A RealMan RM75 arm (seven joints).
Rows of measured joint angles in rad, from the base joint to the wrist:
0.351, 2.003, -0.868, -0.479, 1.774, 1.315, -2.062
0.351, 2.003, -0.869, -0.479, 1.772, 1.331, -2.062
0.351, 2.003, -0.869, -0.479, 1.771, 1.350, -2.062
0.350, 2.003, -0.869, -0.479, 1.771, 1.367, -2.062
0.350, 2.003, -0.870, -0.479, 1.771, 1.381, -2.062
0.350, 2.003, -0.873, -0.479, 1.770, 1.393, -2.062
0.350, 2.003, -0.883, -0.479, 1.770, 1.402, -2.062
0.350, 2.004, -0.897, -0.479, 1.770, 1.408, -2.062
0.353, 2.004, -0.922, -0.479, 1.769, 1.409, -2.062
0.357, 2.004, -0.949, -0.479, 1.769, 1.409, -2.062
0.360, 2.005, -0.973, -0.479, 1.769, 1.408, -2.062
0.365, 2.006, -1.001, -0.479, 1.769, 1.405, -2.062
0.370, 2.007, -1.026, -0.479, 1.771, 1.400, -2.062
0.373, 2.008, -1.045, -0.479, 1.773, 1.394, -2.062
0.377, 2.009, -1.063, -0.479, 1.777, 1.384, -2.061
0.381, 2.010, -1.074, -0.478, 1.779, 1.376, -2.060
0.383, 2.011, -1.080, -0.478, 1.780, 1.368, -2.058
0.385, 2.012, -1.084, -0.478, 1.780, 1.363, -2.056
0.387, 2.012, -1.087, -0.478, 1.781, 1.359, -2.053
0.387, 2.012, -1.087, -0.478, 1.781, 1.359, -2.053
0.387, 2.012, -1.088, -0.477, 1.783, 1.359, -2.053
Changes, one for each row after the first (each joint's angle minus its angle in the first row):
0.000, 0.000, -0.001, 0.000, -0.002, 0.016, 0.000
0.000, 0.000, -0.001, 0.000, -0.003, 0.035, 0.000
-0.001, 0.000, -0.001, 0.000, -0.003, 0.052, 0.000
-0.001, 0.000, -0.002, 0.000, -0.003, 0.066, 0.000
-0.001, 0.000, -0.005, 0.000, -0.004, 0.078, 0.000
-0.001, 0.000, -0.015, 0.000, -0.004, 0.087, 0.000
-0.001, 0.001, -0.029, 0.000, -0.004, 0.093, 0.000
0.002, 0.001, -0.054, 0.000, -0.005, 0.094, 0.000
0.006, 0.001, -0.081, 0.000, -0.005, 0.094, 0.000
0.009, 0.002, -0.105, 0.000, -0.005, 0.093, 0.000
0.014, 0.003, -0.133, 0.000, -0.005, 0.090, 0.000
0.019, 0.004, -0.158, 0.000, -0.003, 0.085, 0.000
0.022, 0.005, -0.177, 0.000, -0.001, 0.079, 0.000
0.026, 0.006, -0.195, 0.000, 0.003, 0.069, 0.001
0.030, 0.007, -0.206, 0.001, 0.005, 0.061, 0.002
0.032, 0.008, -0.212, 0.001, 0.006, 0.053, 0.004
0.034, 0.009, -0.216, 0.001, 0.006, 0.048, 0.006
0.036, 0.009, -0.219, 0.001, 0.007, 0.044, 0.009
0.036, 0.009, -0.219, 0.001, 0.007, 0.044, 0.009
0.036, 0.009, -0.220, 0.002, 0.009, 0.044, 0.009

